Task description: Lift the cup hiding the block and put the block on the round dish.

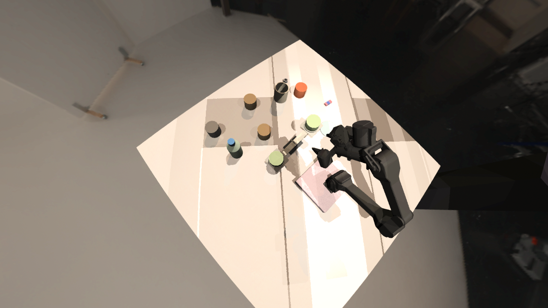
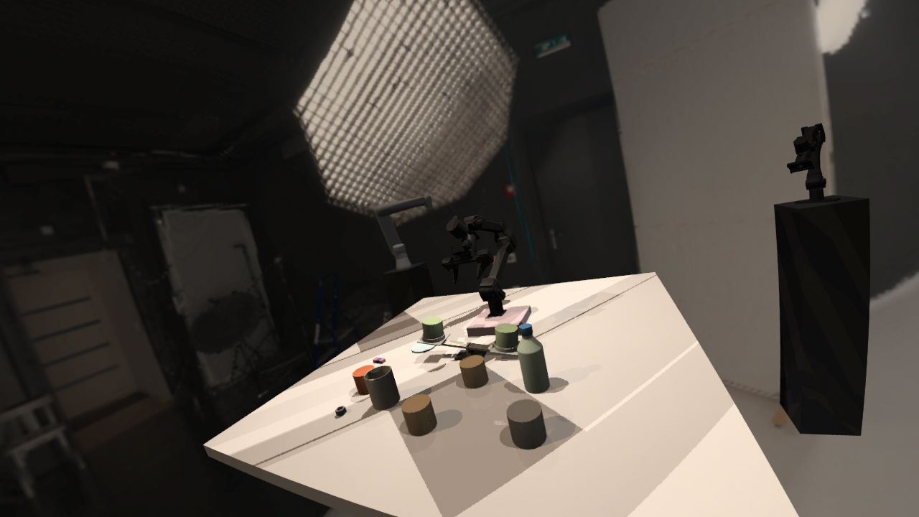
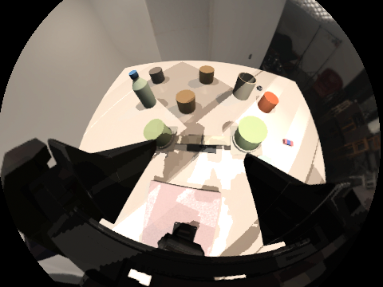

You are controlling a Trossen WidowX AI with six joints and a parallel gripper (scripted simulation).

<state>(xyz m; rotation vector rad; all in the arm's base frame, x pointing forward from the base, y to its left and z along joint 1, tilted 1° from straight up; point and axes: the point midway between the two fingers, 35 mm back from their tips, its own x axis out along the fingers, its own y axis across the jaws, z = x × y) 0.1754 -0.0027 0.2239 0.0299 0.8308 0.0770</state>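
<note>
Now: the pale green block 8 cm ahead of my gripper tip, 14 cm to the left of it and 19 cm below it. Round my gripper tip: bottle with blue cap (24 cm ahead, 27 cm to the left, 12 cm below); pale blue round dish (4 cm ahead, 23 cm to the right, 23 cm below); grey mug (37 cm ahead, 14 cm to the right, 19 cm below).
</note>
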